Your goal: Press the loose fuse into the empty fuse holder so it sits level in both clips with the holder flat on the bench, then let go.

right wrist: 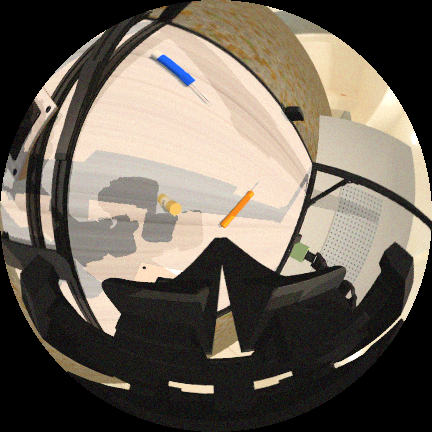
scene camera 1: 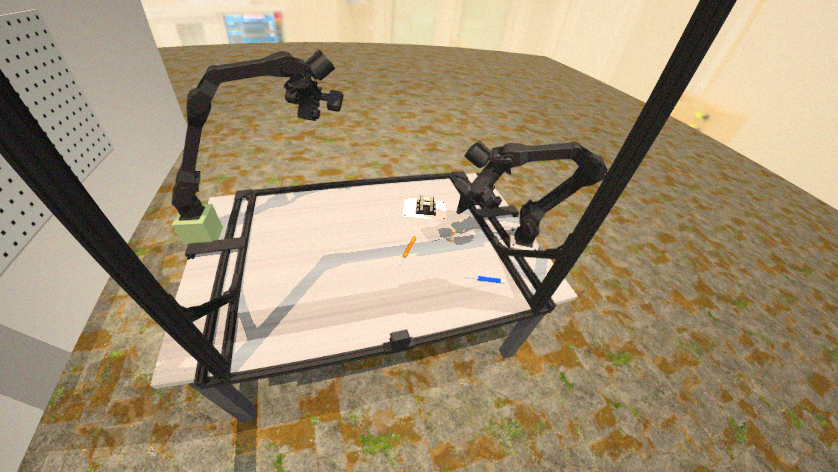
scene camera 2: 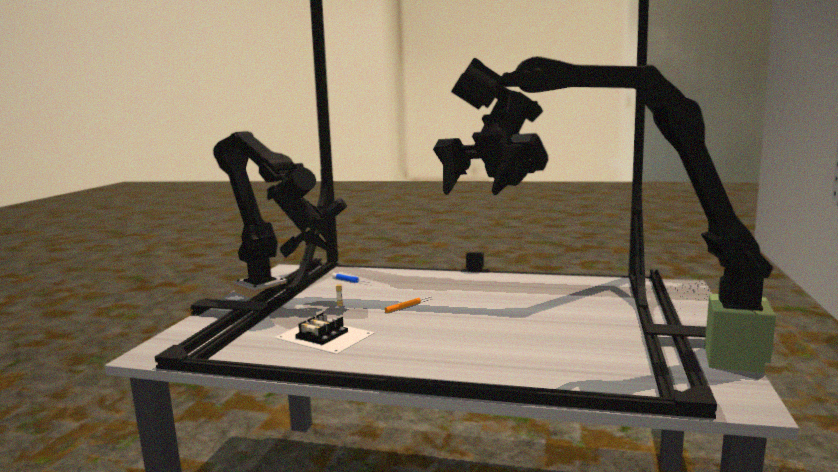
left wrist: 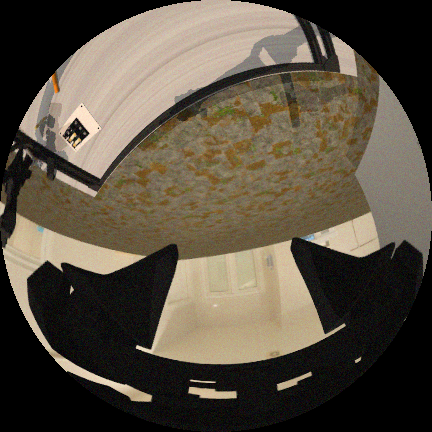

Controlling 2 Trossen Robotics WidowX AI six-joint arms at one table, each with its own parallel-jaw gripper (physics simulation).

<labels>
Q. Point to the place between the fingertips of my right gripper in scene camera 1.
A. At 457,213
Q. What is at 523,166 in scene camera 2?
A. My left gripper.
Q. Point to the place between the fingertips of my left gripper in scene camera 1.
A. At 322,106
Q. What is my left gripper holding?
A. Nothing.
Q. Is my right gripper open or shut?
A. Shut.
</labels>
